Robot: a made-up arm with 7 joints. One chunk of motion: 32 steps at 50 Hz.
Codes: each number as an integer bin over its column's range. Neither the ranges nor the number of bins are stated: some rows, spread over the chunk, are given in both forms.
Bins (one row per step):
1: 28 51 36 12 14 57 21
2: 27 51 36 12 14 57 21
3: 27 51 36 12 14 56 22
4: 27 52 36 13 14 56 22
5: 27 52 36 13 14 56 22
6: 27 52 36 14 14 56 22
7: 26 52 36 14 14 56 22
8: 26 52 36 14 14 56 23
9: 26 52 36 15 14 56 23
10: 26 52 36 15 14 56 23
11: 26 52 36 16 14 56 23
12: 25 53 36 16 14 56 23
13: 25 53 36 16 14 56 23
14: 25 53 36 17 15 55 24
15: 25 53 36 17 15 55 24
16: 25 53 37 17 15 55 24
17: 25 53 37 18 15 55 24
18: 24 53 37 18 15 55 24
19: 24 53 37 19 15 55 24
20: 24 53 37 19 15 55 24
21: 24 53 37 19 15 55 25
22: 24 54 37 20 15 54 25
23: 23 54 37 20 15 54 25
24: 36 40 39 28 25 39 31
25: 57 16 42 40 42 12 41
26: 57 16 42 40 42 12 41
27: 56 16 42 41 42 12 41
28: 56 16 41 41 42 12 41
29: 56 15 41 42 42 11 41
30: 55 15 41 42 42 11 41
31: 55 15 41 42 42 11 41
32: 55 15 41 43 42 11 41
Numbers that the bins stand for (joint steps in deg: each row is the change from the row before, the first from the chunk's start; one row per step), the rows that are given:
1: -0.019 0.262 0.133 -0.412 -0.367 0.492 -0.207
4: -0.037 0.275 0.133 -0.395 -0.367 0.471 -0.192
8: -0.055 0.275 0.133 -0.379 -0.367 0.471 -0.177
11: -0.055 0.275 0.133 -0.346 -0.367 0.471 -0.177
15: -0.074 0.288 0.133 -0.329 -0.349 0.450 -0.162
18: -0.092 0.288 0.151 -0.313 -0.349 0.450 -0.162
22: -0.092 0.301 0.151 -0.280 -0.349 0.429 -0.147
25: 0.510 -0.199 0.243 0.050 0.140 -0.465 0.092
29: 0.492 -0.212 0.225 0.083 0.140 -0.486 0.092
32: 0.474 -0.212 0.225 0.100 0.140 -0.486 0.092
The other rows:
2: -0.037 0.262 0.133 -0.412 -0.367 0.492 -0.207
3: -0.037 0.262 0.133 -0.412 -0.367 0.471 -0.192
5: -0.037 0.275 0.133 -0.395 -0.367 0.471 -0.192
6: -0.037 0.275 0.133 -0.379 -0.367 0.471 -0.192
7: -0.055 0.275 0.133 -0.379 -0.367 0.471 -0.192
9: -0.055 0.275 0.133 -0.362 -0.367 0.471 -0.177
10: -0.055 0.275 0.133 -0.362 -0.367 0.471 -0.177
12: -0.074 0.288 0.133 -0.346 -0.367 0.471 -0.177
13: -0.074 0.288 0.133 -0.346 -0.367 0.471 -0.177
14: -0.074 0.288 0.133 -0.329 -0.349 0.450 -0.162
16: -0.074 0.288 0.151 -0.329 -0.349 0.450 -0.162
17: -0.074 0.288 0.151 -0.313 -0.349 0.450 -0.162
19: -0.092 0.288 0.151 -0.296 -0.349 0.450 -0.162
20: -0.092 0.288 0.151 -0.296 -0.349 0.450 -0.162
21: -0.092 0.288 0.151 -0.296 -0.349 0.450 -0.147
23: -0.110 0.301 0.151 -0.280 -0.349 0.429 -0.147
24: 0.127 0.117 0.188 -0.148 -0.168 0.110 -0.057
26: 0.510 -0.199 0.243 0.050 0.140 -0.465 0.092
27: 0.492 -0.199 0.243 0.067 0.140 -0.465 0.092
28: 0.492 -0.199 0.225 0.067 0.140 -0.465 0.092
30: 0.474 -0.212 0.225 0.083 0.140 -0.486 0.092
31: 0.474 -0.212 0.225 0.083 0.140 -0.486 0.092

